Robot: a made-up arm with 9 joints.
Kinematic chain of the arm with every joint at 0, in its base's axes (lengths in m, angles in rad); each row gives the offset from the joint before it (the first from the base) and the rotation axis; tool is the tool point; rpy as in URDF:
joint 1: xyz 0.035 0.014 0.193 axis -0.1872 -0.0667 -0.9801
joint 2: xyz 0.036 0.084 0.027 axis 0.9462 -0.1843 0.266
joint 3: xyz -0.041 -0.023 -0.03 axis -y
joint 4: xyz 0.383 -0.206 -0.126 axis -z
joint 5: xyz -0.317 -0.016 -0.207 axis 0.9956 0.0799 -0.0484
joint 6: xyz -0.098 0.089 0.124 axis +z
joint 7: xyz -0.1 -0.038 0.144 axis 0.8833 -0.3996 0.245
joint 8: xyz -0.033 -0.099 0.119 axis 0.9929 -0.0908 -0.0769
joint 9: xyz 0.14 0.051 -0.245 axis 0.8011 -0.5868 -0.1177
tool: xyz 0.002 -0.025 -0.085 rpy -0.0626 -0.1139 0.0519
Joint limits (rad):
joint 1: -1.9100..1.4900
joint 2: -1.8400..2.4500
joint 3: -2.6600..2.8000
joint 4: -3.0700..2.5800
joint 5: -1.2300..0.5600
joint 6: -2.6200..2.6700
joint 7: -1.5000..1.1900
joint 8: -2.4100..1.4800
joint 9: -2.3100..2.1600
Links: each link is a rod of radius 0.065 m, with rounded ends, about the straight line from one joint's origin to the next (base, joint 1, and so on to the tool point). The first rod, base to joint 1, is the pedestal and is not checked.
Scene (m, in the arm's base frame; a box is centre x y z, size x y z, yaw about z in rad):
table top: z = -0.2
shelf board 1: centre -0.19 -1 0.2 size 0.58 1.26 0.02 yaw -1.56
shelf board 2: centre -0.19 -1 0.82 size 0.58 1.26 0.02 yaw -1.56
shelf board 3: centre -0.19 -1 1.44 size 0.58 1.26 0.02 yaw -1.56
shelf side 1: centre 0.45 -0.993 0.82 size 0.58 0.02 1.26 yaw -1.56
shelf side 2: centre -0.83 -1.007 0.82 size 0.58 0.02 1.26 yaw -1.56
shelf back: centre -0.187 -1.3 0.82 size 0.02 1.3 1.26 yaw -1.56
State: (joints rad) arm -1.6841 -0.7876 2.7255 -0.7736 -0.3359 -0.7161 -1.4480 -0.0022 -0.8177
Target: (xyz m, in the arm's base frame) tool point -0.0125 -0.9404 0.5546
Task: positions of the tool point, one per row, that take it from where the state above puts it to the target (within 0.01 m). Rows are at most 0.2 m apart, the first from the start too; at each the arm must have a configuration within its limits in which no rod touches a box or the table.
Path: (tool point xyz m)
1: 0.5705 -0.1323 0.4844
2: 0.4797 -0.2976 0.5035
3: 0.3317 -0.4118 0.5258
4: 0.1549 -0.4572 0.5447
5: -0.0180 -0.4318 0.5546
6: -0.0328 -0.6072 0.6276
7: -0.0329 -0.7841 0.6258
8: -0.0126 -0.9404 0.5546

